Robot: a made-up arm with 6 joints.
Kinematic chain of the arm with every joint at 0, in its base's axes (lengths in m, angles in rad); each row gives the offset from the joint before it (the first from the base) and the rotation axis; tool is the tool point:
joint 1: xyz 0 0 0.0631 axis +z
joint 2: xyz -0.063 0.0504 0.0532 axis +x
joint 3: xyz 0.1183 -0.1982 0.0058 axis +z
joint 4: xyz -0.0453 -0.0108 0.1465 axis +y
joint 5: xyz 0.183 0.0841 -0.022 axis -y
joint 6: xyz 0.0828 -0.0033 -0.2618 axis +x
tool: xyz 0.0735 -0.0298 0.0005
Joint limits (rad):
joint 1: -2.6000..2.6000
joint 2: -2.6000..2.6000
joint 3: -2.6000..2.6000
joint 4: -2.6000..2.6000
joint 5: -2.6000..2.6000
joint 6: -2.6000..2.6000
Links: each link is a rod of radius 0.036 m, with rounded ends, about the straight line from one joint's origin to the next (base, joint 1, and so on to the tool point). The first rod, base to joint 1, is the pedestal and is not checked.
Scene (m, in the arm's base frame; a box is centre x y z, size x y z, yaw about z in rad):
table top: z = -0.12
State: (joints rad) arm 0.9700 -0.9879 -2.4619 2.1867 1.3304 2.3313
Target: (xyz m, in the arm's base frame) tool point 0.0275 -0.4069 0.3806
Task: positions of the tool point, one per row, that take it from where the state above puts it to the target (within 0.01 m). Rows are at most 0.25 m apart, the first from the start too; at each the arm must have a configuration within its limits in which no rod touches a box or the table.
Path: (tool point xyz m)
1: 0.3845 -0.0808 0.0750
2: 0.3040 -0.2620 0.1520
3: 0.1724 -0.3755 0.2577
4: 0.0275 -0.4069 0.3806

